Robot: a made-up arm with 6 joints. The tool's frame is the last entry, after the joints. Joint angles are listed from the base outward. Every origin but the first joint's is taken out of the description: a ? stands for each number. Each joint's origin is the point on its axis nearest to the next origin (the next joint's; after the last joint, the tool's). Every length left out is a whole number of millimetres.
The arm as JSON. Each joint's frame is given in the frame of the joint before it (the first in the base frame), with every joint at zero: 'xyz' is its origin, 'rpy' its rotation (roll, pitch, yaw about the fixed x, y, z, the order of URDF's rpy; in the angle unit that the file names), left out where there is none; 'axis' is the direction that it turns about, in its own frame. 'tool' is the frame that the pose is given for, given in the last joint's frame.
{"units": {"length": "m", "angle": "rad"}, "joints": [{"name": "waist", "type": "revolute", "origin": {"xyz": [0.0, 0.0, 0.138]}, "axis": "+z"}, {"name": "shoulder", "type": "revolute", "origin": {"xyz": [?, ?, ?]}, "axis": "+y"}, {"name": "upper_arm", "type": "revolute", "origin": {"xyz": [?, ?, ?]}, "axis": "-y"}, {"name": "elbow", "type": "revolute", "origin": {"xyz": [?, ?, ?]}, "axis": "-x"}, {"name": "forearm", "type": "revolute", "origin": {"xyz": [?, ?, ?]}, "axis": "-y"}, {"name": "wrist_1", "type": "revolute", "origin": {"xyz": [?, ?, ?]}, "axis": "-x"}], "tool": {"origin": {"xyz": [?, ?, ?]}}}
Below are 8 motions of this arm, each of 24 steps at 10 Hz.
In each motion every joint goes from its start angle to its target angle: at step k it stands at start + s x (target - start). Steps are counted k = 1, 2, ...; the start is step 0. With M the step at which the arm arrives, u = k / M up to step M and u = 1 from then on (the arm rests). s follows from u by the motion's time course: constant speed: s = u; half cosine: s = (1 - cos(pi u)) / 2; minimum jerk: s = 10 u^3 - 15 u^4 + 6 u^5.
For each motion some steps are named. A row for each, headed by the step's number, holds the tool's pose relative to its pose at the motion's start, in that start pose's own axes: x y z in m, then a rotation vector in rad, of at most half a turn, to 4 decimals.
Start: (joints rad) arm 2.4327 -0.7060 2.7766 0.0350 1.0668 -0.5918
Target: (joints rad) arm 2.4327 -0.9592 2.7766 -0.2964 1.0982 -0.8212
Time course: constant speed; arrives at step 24
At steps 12, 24:
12: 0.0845 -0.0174 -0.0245 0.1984 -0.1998 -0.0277
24: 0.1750 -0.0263 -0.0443 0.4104 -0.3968 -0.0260

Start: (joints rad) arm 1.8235 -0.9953 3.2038 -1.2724 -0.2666 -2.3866
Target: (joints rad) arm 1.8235 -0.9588 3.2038 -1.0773 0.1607 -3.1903
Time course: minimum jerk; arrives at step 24
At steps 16, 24:
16: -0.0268 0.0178 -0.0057 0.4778 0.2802 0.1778
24: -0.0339 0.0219 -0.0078 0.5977 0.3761 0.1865

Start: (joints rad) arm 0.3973 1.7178 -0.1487 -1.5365 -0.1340 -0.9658
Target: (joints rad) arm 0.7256 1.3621 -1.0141 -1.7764 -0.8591 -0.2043
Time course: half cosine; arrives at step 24
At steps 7, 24:
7: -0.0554 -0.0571 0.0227 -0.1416 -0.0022 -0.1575
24: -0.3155 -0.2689 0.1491 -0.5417 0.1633 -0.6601

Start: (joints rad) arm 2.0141 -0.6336 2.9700 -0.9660 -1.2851 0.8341
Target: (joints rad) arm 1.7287 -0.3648 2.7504 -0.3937 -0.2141 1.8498
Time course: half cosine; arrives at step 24
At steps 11, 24:
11: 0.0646 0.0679 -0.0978 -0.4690 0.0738 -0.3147
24: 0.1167 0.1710 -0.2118 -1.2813 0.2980 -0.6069

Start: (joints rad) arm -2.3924 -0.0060 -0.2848 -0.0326 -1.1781 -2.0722
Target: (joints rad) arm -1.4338 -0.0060 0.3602 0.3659 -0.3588 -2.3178
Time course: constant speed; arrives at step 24
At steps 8, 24:
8: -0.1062 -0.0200 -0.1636 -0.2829 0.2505 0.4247
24: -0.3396 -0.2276 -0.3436 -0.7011 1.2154 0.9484

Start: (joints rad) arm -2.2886 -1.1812 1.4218 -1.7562 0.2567 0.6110
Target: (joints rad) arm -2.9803 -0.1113 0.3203 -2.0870 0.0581 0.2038
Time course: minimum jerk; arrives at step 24
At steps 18, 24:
18: -0.8182 -0.8299 0.0320 -0.5245 0.2730 -1.6315
24: -0.8971 -0.8306 0.1359 -0.6253 0.1279 -1.7881

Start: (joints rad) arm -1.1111 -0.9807 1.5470 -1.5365 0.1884 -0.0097
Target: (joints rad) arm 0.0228 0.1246 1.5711 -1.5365 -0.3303 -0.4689
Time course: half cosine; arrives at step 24
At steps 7, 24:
7: -0.0455 -0.2291 0.1342 0.2047 -0.0717 -0.2308
24: -0.6103 -0.7355 -0.1810 1.5648 -0.2438 -0.9029

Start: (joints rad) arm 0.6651 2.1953 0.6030 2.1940 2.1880 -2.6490
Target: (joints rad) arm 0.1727 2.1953 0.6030 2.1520 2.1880 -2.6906
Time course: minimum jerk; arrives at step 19
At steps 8, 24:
8: -0.0767 -0.0238 -0.0748 -0.0966 -0.0687 0.1369
24: -0.1917 -0.1109 -0.2131 -0.2732 -0.1885 0.3886

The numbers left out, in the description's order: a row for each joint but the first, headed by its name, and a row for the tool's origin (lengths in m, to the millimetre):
shoulder: 0.0 0.0 0.0
upper_arm: 0.0 0.0 0.59
elbow: 0.448 0.0 0.0
forearm: 0.0 -0.171 0.0
wrist_1: 0.0 0.0 0.0
tool: 0.0 0.0 0.0

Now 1 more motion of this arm.
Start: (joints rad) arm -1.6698 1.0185 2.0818 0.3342 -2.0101 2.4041
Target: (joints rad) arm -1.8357 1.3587 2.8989 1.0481 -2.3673 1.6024
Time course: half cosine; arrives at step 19
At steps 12, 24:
12: -0.0252 0.1604 0.1050 1.0626 0.3576 0.1970
24: -0.0162 0.2254 0.1841 1.5618 0.4977 0.2088

